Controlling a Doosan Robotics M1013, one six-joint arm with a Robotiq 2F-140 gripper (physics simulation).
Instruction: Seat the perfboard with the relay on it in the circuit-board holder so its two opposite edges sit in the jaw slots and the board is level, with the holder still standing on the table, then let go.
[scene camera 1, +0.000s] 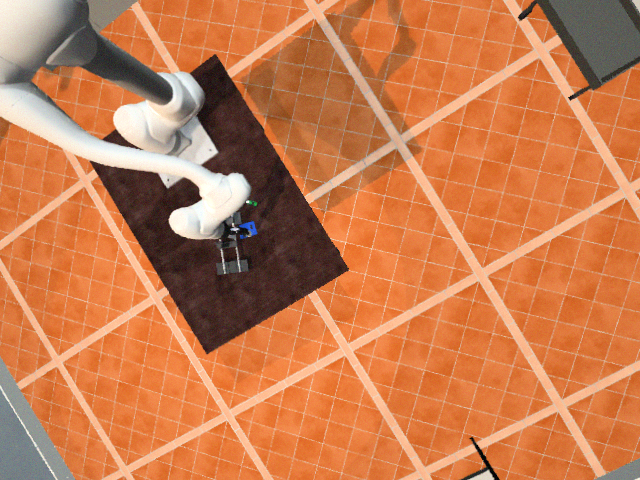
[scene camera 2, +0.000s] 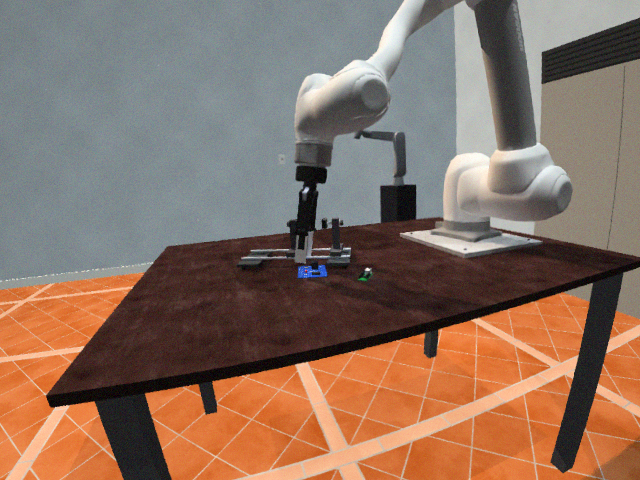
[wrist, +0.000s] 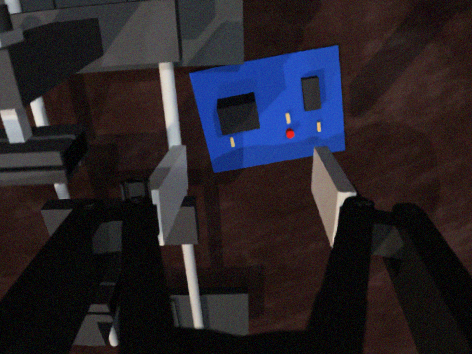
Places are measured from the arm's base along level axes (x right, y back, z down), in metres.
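Pixels of known places: gripper, fingertip midpoint: (scene camera 1: 242, 235) (scene camera 2: 303, 258) (wrist: 249, 167); arm's base, origin of the base link: (scene camera 1: 169, 142) (scene camera 2: 465, 234).
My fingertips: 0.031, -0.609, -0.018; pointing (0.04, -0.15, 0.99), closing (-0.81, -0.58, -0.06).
For each thing: its middle in the pictures, then the offset to it from my fingertips, as dx, dy, dz. Level surfaces: height alone.
- blue perfboard, body centre: (wrist: 273, 118) (scene camera 2: 311, 267) (scene camera 1: 246, 230) -0.026, +0.010, +0.019
- small green part, body centre: (scene camera 2: 365, 274) (scene camera 1: 251, 202) -0.137, +0.092, +0.023
- dark table, its level: dz +0.029
The blue perfboard (scene camera 1: 251, 227) (scene camera 2: 305, 274) (wrist: 275, 92) lies flat on the table beside the circuit-board holder (scene camera 1: 232, 267) (scene camera 2: 338, 259) (wrist: 215, 35), outside its jaws. A black block that looks like the relay, a smaller black part and a red dot show on its upper face. The holder stands on the table on grey feet joined by two light rods, with upright dark jaw posts. My gripper (scene camera 2: 303, 253) (wrist: 249, 167) is partly open and empty, pointing down. In the wrist view its left finger is over a holder rod and its right finger is near the board's lower right corner.
A small green part (scene camera 1: 252, 203) (scene camera 2: 364, 274) with a white top lies on the dark table (scene camera 1: 289, 248) (scene camera 2: 206, 320) near the board, toward the arm's base plate (scene camera 1: 204, 144) (scene camera 2: 465, 245). The holder's posts rise close to the gripper.
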